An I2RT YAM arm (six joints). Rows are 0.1 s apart.
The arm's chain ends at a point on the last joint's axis. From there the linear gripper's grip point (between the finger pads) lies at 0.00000 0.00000 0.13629 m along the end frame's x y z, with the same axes.
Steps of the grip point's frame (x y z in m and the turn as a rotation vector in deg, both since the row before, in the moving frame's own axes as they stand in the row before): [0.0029, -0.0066, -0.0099, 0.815, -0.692, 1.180]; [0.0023, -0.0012, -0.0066, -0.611, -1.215, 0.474]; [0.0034, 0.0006, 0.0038, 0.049, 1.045, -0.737]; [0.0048, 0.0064, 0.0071, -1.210, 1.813, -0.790]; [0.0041, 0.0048, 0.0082, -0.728, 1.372, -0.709]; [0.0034, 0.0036, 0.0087, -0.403, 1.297, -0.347]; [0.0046, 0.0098, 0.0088, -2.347, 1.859, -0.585]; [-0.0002, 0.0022, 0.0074, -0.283, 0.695, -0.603]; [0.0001, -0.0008, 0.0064, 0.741, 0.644, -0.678]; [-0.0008, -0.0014, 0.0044, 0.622, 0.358, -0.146]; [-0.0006, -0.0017, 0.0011, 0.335, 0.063, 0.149]
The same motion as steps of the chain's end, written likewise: [0.0045, -0.0046, -0.0099, 0.815, -0.692, 1.180]; [0.0052, -0.0026, -0.0066, -0.611, -1.215, 0.474]; [0.0009, 0.0007, 0.0038, 0.049, 1.045, -0.737]; [0.0005, 0.0036, 0.0072, -1.210, 1.813, -0.790]; [0.0008, 0.0031, 0.0083, -0.728, 1.372, -0.709]; [0.0003, 0.0027, 0.0087, -0.403, 1.297, -0.347]; [0.0002, 0.0042, 0.0090, -2.347, 1.859, -0.585]; [-0.0019, 0.0015, 0.0074, -0.283, 0.695, -0.603]; [-0.0014, 0.0010, 0.0064, 0.741, 0.644, -0.678]; [-0.0016, 0.0001, 0.0044, 0.622, 0.358, -0.146]; [-0.0008, -0.0009, 0.0011, 0.335, 0.063, 0.149]
